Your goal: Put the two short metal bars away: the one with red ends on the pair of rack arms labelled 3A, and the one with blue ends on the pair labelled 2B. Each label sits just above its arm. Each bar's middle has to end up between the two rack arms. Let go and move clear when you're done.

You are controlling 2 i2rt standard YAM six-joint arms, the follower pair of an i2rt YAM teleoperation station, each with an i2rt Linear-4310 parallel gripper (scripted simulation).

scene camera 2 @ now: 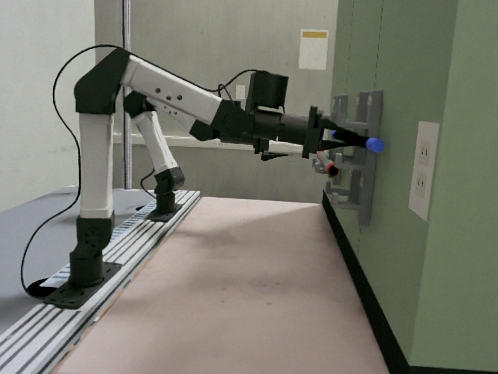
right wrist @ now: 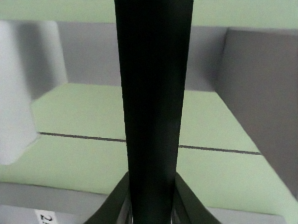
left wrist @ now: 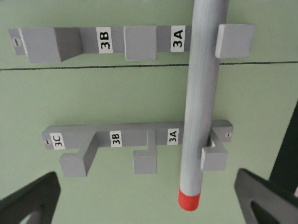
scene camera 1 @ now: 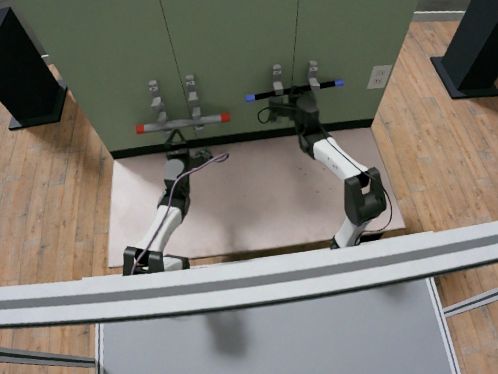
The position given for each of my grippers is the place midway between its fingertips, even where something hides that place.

Note:
I see my left gripper (left wrist: pixel 147 178), my right gripper (scene camera 2: pixel 356 139), a red-ended grey bar (scene camera 1: pixel 225 117) and a blue-ended black bar (right wrist: pixel 153 50).
My right gripper shows as well in the right wrist view (right wrist: pixel 151 180). The right wrist view does not show the red-ended grey bar: it is out of frame. The left wrist view does not show the blue-ended black bar: it is out of frame.

